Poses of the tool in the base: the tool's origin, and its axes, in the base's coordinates. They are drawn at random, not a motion.
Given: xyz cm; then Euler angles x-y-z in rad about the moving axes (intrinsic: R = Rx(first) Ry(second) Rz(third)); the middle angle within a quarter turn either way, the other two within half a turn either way.
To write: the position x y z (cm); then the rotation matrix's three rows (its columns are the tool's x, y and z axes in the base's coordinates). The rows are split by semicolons. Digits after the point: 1 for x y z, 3 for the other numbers.
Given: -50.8 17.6 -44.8 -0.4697 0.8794 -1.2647
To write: -50.8 17.6 -44.8; 0.192 0.608 0.770; -0.955 -0.064 0.289; 0.225 -0.791 0.569
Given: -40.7 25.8 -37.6 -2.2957 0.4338 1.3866
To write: -40.7 25.8 -37.6; 0.166 -0.892 0.420; -0.709 0.188 0.679; -0.685 -0.411 -0.602
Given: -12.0 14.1 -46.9 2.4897 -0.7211 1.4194
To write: -12.0 14.1 -46.9; 0.113 -0.742 -0.660; -0.846 0.276 -0.456; 0.521 0.610 -0.597
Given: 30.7 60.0 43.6 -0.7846 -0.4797 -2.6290
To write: 30.7 60.0 43.6; -0.773 0.435 -0.462; -0.631 -0.457 0.627; 0.062 0.776 0.628
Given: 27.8 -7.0 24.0 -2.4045 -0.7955 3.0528
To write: 27.8 -7.0 24.0; -0.697 -0.062 -0.714; -0.544 0.695 0.470; 0.467 0.716 -0.518
